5 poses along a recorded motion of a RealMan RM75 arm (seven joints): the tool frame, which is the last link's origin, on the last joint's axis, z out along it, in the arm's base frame.
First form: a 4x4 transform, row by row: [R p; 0 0 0 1], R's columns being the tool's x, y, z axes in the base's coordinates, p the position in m. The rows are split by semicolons.
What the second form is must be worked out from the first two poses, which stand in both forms.
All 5 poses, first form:
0.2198 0.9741 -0.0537 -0.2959; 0.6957 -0.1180 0.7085 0.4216; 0.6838 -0.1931 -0.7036 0.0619; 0 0 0 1
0.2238 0.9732 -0.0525 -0.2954; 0.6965 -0.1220 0.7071 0.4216; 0.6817 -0.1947 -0.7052 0.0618; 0 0 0 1
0.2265 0.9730 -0.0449 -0.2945; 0.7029 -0.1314 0.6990 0.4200; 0.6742 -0.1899 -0.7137 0.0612; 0 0 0 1
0.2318 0.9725 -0.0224 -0.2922; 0.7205 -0.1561 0.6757 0.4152; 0.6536 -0.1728 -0.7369 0.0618; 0 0 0 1
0.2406 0.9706 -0.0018 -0.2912; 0.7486 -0.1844 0.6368 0.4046; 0.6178 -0.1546 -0.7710 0.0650; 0 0 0 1
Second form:
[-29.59 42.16 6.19], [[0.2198 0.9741 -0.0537], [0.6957 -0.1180 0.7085], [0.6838 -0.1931 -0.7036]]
[-29.54 42.16 6.18], [[0.2238 0.9732 -0.0525], [0.6965 -0.1220 0.7071], [0.6817 -0.1947 -0.7052]]
[-29.45 42.00 6.12], [[0.2265 0.9730 -0.0449], [0.7029 -0.1314 0.6990], [0.6742 -0.1899 -0.7137]]
[-29.22 41.52 6.18], [[0.2318 0.9725 -0.0224], [0.7205 -0.1561 0.6757], [0.6536 -0.1728 -0.7369]]
[-29.12 40.46 6.50], [[0.2406 0.9706 -0.0018], [0.7486 -0.1844 0.6368], [0.6178 -0.1546 -0.7710]]

